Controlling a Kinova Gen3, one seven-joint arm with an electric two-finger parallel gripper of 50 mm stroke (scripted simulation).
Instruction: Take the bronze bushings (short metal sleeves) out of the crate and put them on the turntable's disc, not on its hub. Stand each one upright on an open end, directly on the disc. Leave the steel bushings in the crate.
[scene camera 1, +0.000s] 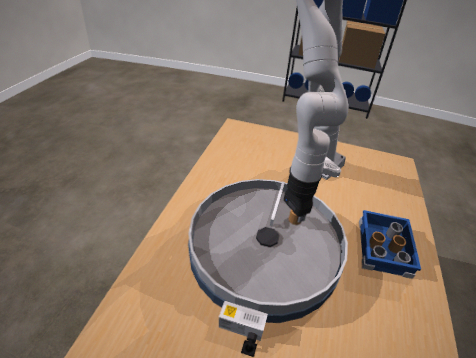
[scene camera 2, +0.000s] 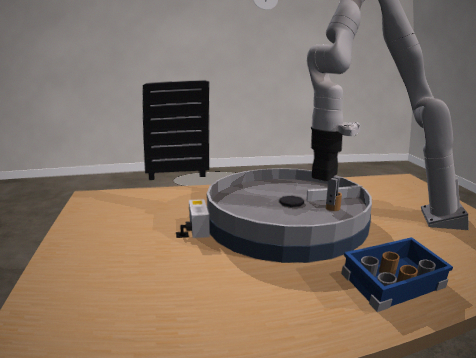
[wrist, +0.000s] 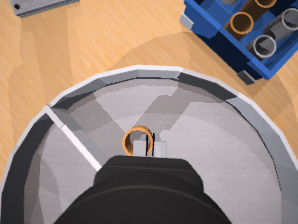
Observation:
The pictures show: my gripper and a turntable disc.
My gripper also shows in scene camera 1 and in the wrist view.

